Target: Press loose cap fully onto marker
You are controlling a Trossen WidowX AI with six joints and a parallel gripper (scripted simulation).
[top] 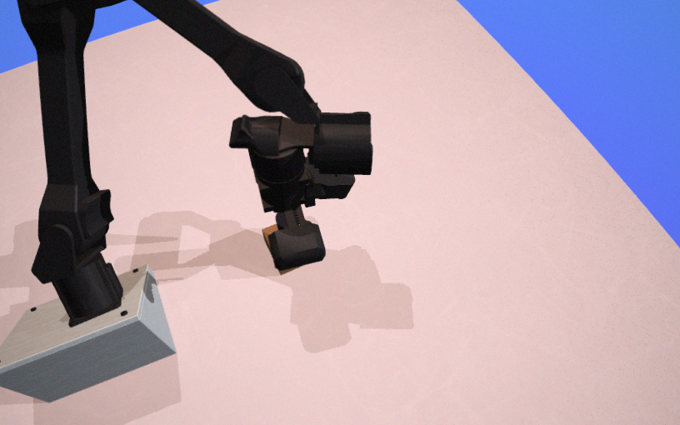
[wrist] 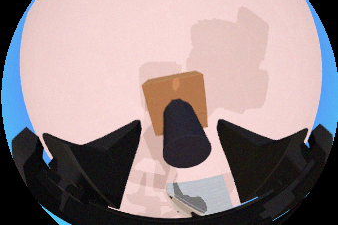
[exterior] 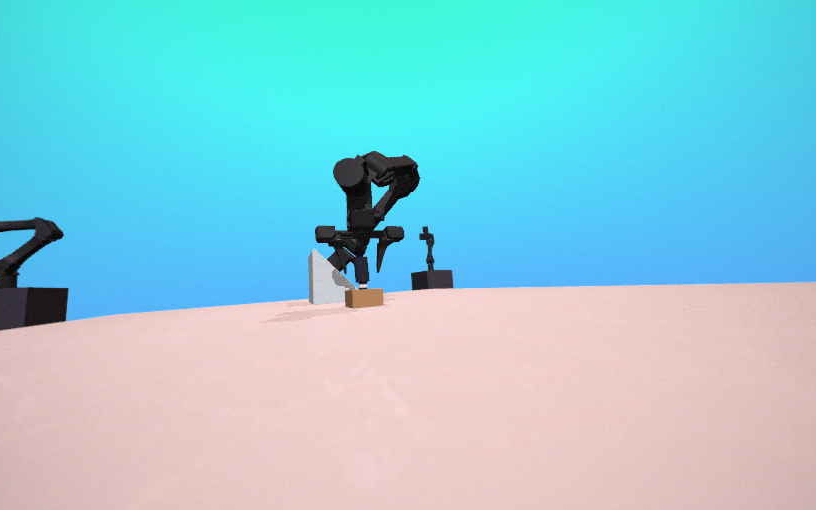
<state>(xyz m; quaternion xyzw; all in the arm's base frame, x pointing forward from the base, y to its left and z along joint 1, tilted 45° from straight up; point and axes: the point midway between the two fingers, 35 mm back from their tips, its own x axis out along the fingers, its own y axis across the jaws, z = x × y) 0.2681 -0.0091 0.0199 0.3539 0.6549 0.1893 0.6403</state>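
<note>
The marker cap is 1 cm above my gripper tip. The rest, counted from my gripper tip: holder block 5 cm below.
</note>
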